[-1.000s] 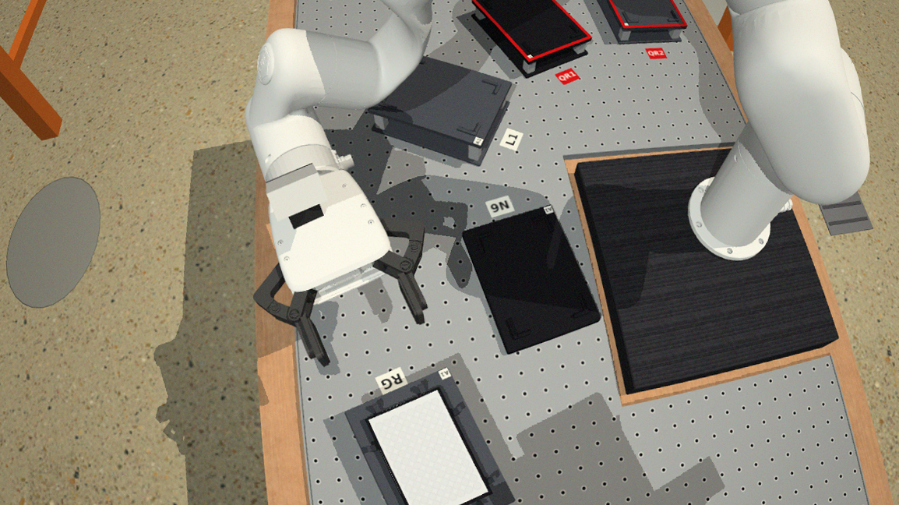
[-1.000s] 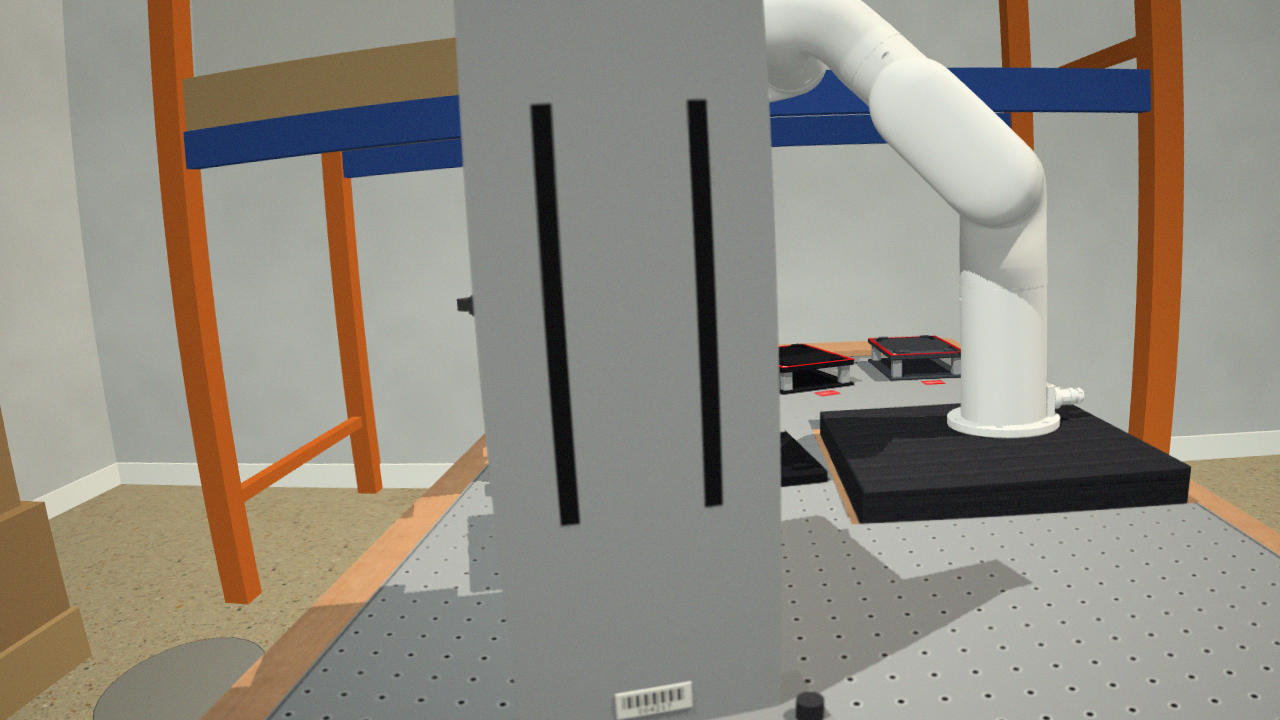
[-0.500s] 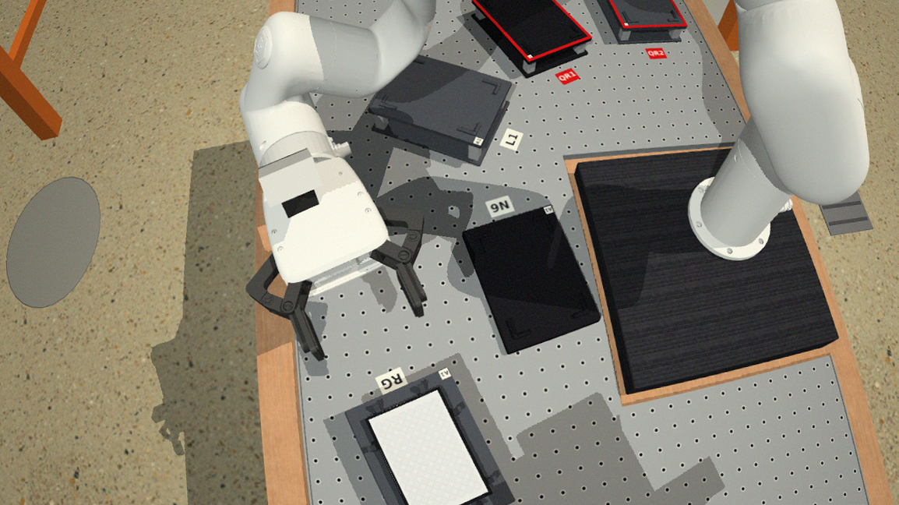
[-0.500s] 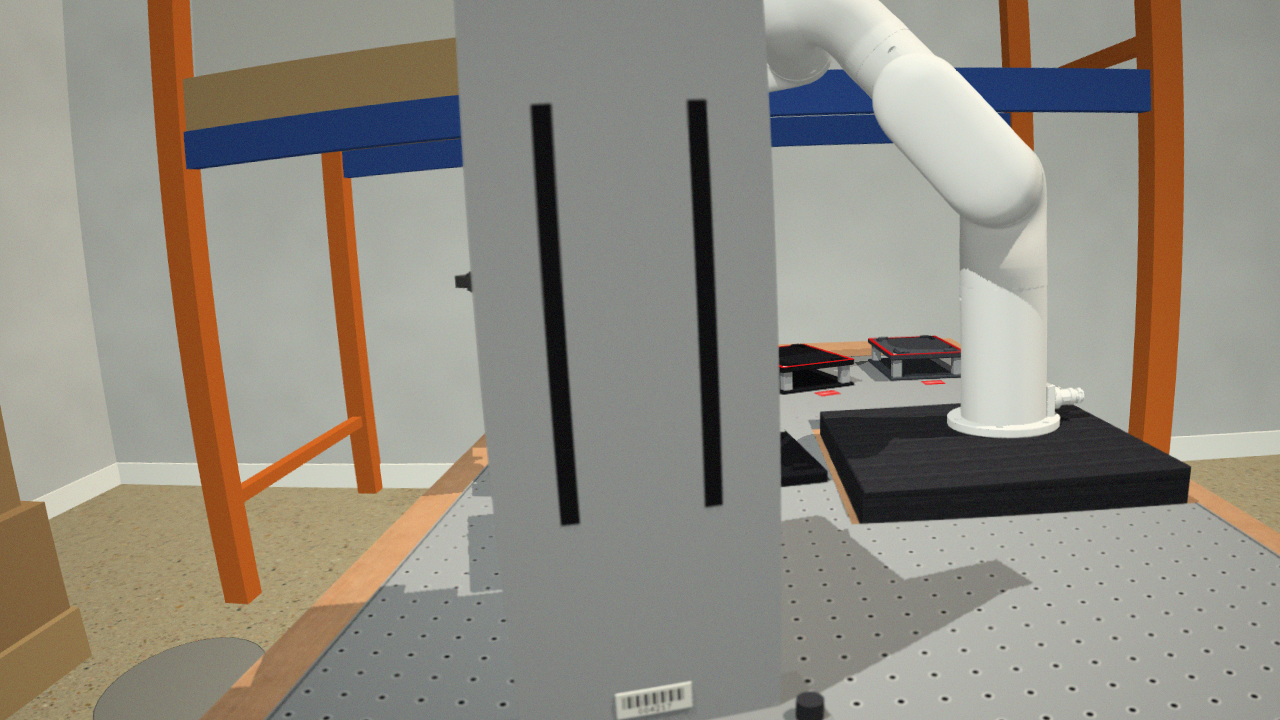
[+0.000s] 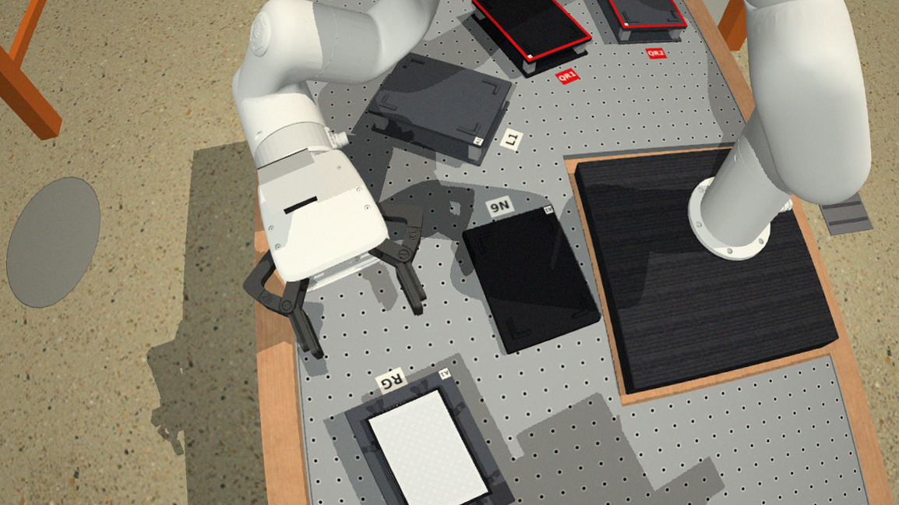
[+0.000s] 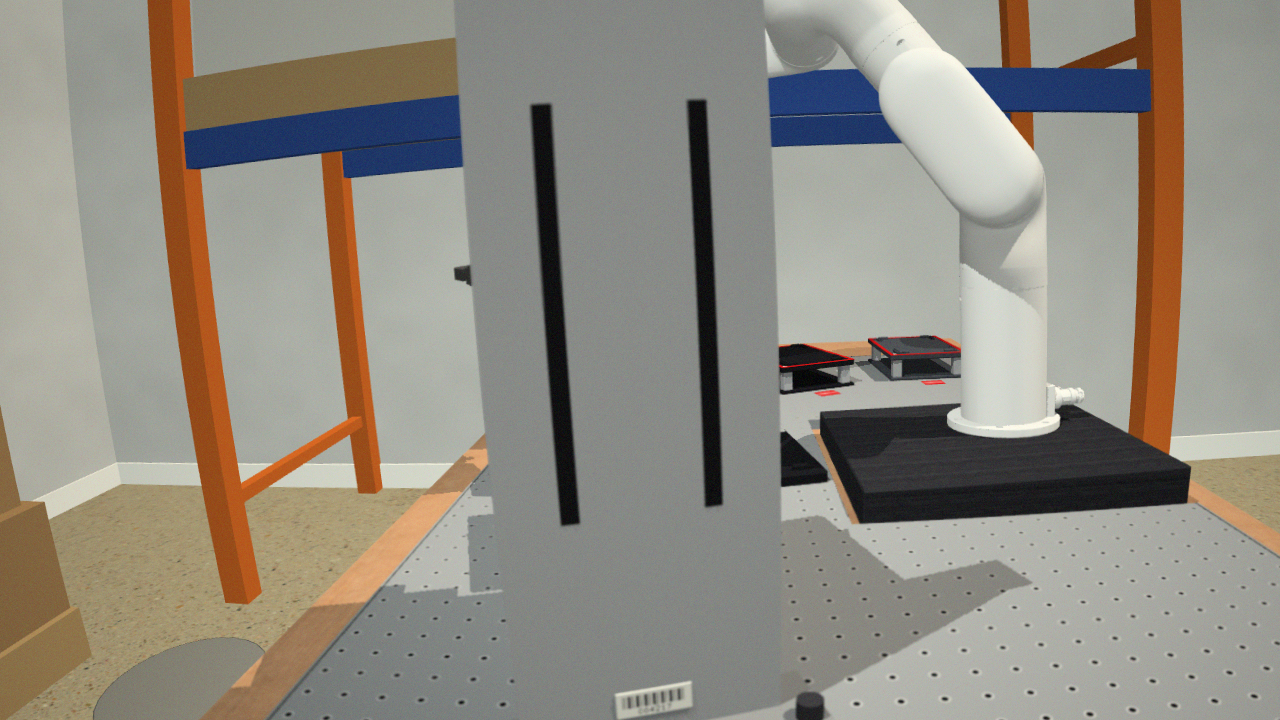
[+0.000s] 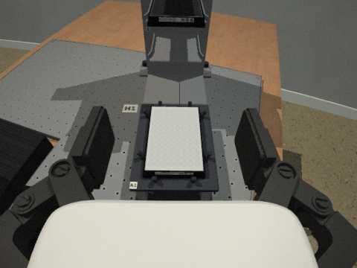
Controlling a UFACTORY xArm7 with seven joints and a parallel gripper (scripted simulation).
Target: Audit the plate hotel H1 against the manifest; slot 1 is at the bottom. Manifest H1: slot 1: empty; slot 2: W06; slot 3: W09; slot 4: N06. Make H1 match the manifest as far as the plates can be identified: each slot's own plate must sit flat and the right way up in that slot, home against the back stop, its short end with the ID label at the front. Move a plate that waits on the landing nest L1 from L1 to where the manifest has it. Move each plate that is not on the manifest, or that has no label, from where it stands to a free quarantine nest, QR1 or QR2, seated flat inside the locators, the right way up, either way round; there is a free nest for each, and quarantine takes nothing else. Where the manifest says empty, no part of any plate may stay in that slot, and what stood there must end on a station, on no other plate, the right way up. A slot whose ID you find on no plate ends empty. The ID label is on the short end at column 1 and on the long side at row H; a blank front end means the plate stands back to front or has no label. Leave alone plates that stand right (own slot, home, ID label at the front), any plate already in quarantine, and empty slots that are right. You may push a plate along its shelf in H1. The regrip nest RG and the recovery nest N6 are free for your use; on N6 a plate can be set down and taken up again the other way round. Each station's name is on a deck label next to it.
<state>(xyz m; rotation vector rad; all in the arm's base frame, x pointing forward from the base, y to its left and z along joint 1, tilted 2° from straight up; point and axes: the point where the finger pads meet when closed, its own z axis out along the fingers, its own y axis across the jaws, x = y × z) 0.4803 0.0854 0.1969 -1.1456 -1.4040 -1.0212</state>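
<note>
The white well plate lies 15 cm below my hand, 11 cm to the left of it and 2 cm behind it. From my hand the other things lie so: recovery nest N6: 21 cm below, 19 cm behind, 8 cm to the right; H1 deck label: 21 cm to the left, 21 cm below, 14 cm behind; regrip nest RG: 16 cm below, 11 cm to the left, 2 cm behind.
</note>
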